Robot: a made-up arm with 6 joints. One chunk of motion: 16 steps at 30 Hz.
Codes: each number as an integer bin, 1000 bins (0 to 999) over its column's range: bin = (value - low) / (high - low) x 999, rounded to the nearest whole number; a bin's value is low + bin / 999 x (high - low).
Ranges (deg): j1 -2..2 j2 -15..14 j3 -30..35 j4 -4..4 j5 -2..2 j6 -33..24
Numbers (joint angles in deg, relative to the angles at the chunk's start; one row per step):
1: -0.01 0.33 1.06 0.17 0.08 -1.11
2: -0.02 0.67 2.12 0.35 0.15 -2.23
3: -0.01 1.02 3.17 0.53 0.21 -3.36
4: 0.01 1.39 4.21 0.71 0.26 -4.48
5: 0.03 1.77 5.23 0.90 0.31 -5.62
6: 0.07 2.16 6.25 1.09 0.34 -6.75
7: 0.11 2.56 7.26 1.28 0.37 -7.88
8: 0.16 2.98 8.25 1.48 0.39 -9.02
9: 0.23 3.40 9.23 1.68 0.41 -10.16
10: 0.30 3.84 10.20 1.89 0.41 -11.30
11: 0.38 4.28 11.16 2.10 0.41 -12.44
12: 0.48 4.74 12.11 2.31 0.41 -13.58
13: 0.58 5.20 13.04 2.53 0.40 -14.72
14: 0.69 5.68 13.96 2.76 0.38 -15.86
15: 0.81 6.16 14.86 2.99 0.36 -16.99
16: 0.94 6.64 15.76 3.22 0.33 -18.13
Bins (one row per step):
1: 497 528 477 521 519 559
2: 495 540 494 543 537 539
3: 497 552 510 566 552 519
4: 502 565 526 588 564 500
5: 507 578 541 612 577 480
6: 517 591 557 636 584 460
7: 527 605 573 659 592 440
8: 539 619 588 684 597 420
9: 557 634 603 709 602 400
10: 574 649 618 736 602 380
11: 594 664 633 762 602 360
12: 619 680 647 788 602 340
13: 644 696 661 815 599 320
14: 672 712 676 844 594 300
15: 702 729 689 873 589 281
16: 734 745 703 902 582 261

